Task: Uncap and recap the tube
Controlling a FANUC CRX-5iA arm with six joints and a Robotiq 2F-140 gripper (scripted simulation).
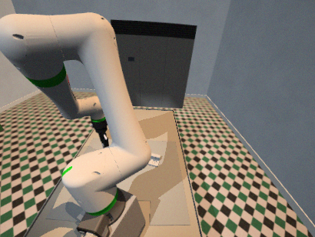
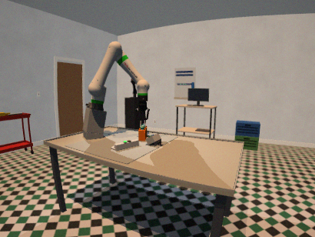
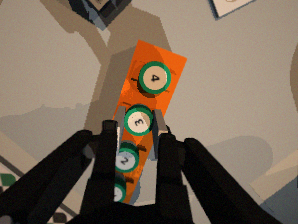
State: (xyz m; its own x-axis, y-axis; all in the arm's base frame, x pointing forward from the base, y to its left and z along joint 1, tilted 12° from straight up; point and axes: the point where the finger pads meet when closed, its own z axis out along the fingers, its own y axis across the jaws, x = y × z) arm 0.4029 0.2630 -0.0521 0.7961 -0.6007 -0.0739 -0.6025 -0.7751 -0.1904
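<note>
The green key READY lies 17 cm ahead of my hand, 10 cm to the right of it and 7 cm below it. From my hand the other things lie so: blue key CYCLE 16 cm ahead, 7 cm below, 5 cm to the right; key box 19 cm ahead, 9 cm below, 7 cm to the right.
</note>
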